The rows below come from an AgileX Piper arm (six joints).
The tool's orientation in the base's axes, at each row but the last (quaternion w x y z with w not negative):
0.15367, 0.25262, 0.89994, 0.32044
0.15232, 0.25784, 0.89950, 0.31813
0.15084, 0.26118, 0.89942, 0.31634
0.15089, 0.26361, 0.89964, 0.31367
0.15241, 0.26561, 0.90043, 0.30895
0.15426, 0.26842, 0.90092, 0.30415
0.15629, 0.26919, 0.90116, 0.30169
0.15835, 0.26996, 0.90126, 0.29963
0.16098, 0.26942, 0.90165, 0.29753
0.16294, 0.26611, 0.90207, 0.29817
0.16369, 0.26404, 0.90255, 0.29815
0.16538, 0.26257, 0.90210, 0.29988
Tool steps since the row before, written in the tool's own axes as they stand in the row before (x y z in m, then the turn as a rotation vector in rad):
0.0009, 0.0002, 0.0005, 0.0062, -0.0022, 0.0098
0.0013, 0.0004, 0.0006, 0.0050, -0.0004, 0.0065
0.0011, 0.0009, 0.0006, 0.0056, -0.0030, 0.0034
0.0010, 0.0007, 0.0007, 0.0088, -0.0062, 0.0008
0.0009, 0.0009, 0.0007, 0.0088, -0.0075, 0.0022
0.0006, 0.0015, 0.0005, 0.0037, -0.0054, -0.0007
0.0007, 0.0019, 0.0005, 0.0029, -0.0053, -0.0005
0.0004, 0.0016, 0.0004, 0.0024, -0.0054, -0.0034
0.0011, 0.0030, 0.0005, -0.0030, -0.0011, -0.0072
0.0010, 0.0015, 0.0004, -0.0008, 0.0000, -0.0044
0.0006, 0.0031, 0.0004, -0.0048, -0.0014, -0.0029
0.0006, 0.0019, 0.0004, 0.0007, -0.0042, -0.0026
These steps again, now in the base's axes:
-0.0005, 0.0009, -0.0003, -0.0016, 0.0069, -0.0095
-0.0007, 0.0013, -0.0003, -0.0014, 0.0057, -0.0057
-0.0003, 0.0015, 0.0000, -0.0042, 0.0028, -0.0051
-0.0002, 0.0014, -0.0002, -0.0092, 0.0013, -0.0055
-0.0001, 0.0014, -0.0001, -0.0091, 0.0011, -0.0074
0.0003, 0.0016, 0.0005, -0.0054, -0.0018, -0.0033
0.0004, 0.0019, 0.0007, -0.0046, -0.0021, -0.0033
0.0005, 0.0015, 0.0006, -0.0056, -0.0038, -0.0011
0.0005, 0.0029, 0.0013, -0.0013, -0.0057, 0.0053
0.0000, 0.0018, 0.0005, -0.0013, -0.0024, 0.0035
0.0009, 0.0026, 0.0015, 0.0020, -0.0050, 0.0020
0.0004, 0.0018, 0.0008, -0.0033, -0.0036, -0.0007

